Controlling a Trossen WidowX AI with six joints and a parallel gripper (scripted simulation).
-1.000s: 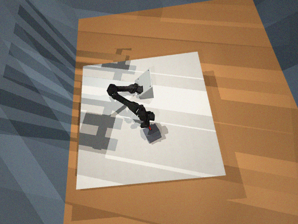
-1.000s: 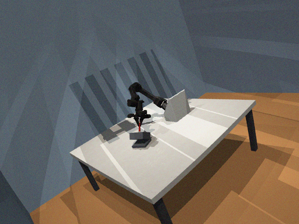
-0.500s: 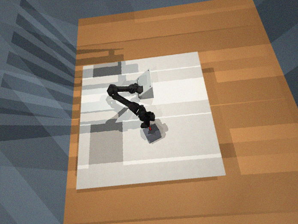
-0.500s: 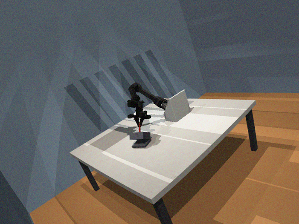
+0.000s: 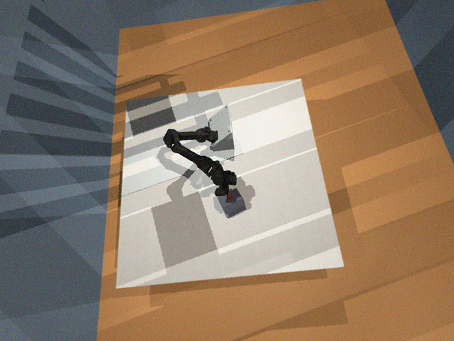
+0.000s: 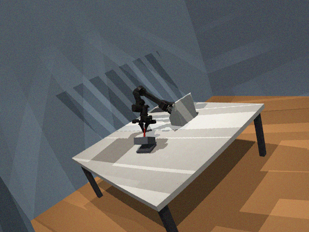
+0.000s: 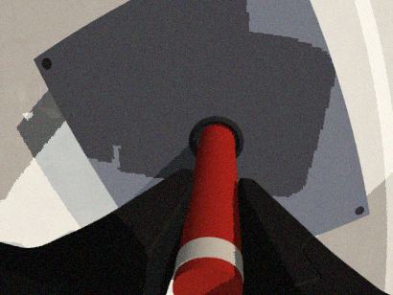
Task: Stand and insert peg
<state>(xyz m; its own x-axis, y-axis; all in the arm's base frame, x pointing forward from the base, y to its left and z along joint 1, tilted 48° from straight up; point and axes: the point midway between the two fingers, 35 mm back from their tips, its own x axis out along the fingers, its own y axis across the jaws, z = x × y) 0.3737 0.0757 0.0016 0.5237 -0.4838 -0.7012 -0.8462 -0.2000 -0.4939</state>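
The grey sloped panel lies 3 cm ahead of my gripper tip, 1 cm to the left of it and 6 cm below it. From my gripper tip the other things lie so: red peg: 1 cm behind, 1 cm above.
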